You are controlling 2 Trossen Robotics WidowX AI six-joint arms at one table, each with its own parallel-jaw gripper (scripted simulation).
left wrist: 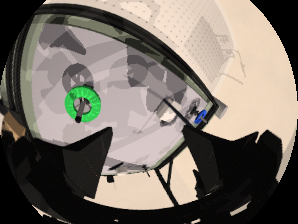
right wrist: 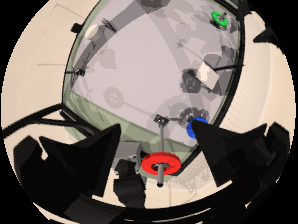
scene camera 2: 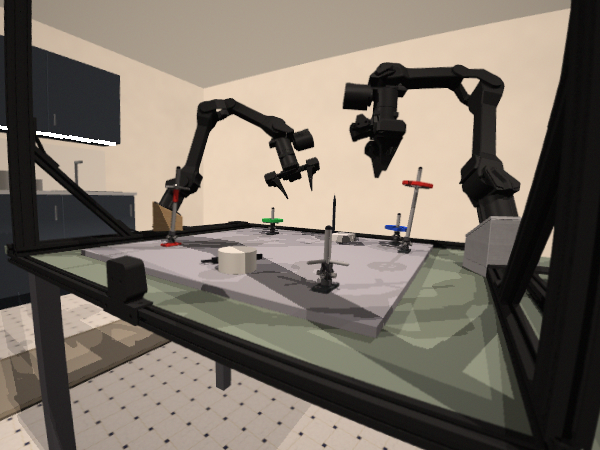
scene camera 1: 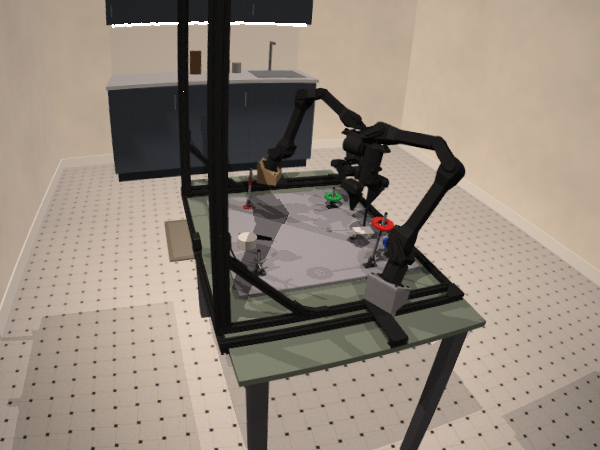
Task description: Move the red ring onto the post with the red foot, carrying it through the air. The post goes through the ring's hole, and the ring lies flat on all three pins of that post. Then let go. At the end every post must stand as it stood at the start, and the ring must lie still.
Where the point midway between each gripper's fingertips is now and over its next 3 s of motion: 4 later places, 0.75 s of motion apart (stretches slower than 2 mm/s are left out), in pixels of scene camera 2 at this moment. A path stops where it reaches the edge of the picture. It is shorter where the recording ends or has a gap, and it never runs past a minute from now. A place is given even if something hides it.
My left gripper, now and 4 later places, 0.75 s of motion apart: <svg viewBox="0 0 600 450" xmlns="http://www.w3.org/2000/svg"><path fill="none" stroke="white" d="M299 194L289 195L276 199L323 169L389 131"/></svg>
My right gripper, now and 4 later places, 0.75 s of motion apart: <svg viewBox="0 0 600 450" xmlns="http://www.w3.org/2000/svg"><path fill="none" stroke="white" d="M380 174L381 171L423 172L426 174L353 171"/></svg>
